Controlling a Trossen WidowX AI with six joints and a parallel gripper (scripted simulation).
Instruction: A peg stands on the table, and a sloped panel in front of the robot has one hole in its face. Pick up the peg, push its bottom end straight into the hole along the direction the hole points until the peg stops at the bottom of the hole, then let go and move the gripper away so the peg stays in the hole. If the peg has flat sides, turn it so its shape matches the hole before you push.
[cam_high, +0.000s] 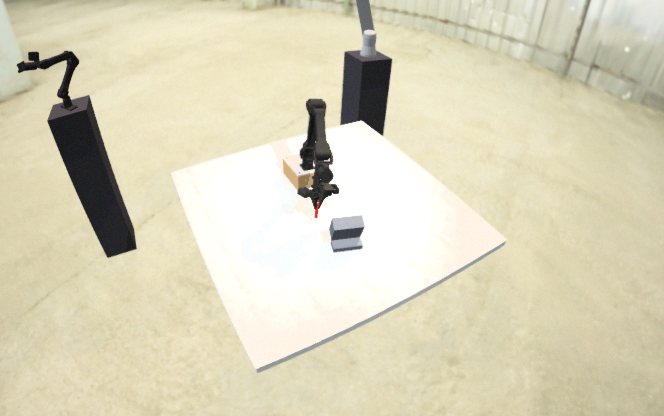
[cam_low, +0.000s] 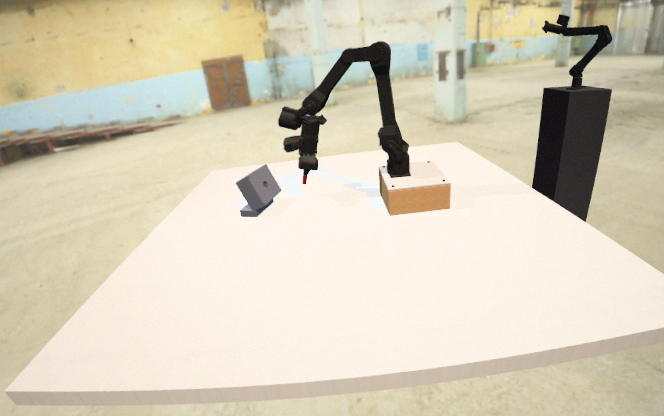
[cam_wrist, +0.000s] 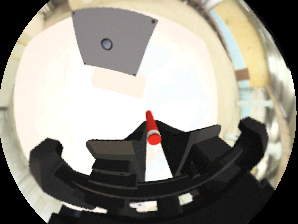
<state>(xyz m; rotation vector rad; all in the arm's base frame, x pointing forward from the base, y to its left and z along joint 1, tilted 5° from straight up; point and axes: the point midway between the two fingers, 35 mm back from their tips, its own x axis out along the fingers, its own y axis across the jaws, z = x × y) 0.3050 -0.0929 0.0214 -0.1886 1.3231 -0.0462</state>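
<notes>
My gripper tip is now 15 cm short of the grey sloped panel, 6 cm to the right of it and 1 cm above it. The rest, counted from my gripper tip: thin red peg: 2 cm above.
</notes>
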